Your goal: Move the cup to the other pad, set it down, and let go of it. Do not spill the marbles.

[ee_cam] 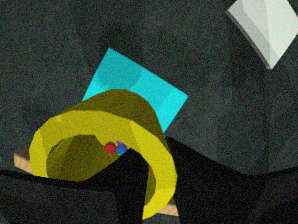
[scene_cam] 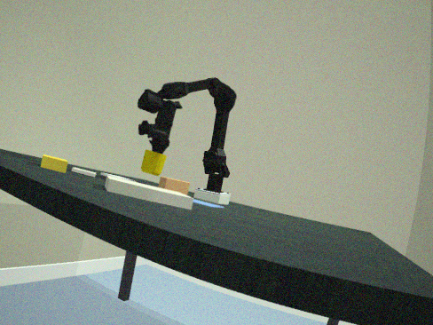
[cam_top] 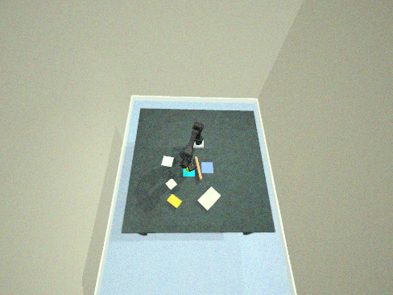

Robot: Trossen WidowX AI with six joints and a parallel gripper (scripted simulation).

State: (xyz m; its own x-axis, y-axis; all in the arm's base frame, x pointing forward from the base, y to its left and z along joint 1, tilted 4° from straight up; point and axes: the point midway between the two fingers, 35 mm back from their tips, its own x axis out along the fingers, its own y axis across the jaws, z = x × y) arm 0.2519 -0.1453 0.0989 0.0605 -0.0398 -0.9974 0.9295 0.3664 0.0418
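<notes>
The cyan pad lies 90 mm below my gripper tip, 30 mm ahead of it and 10 mm to the left of it. The rest, counted from my gripper tip: wooden bar (100 mm to the left, 70 mm below, 20 mm ahead); yellow cup (20 mm ahead, 10 mm to the left); blue marble (30 mm to the left, 20 mm below, 20 mm ahead).
</notes>
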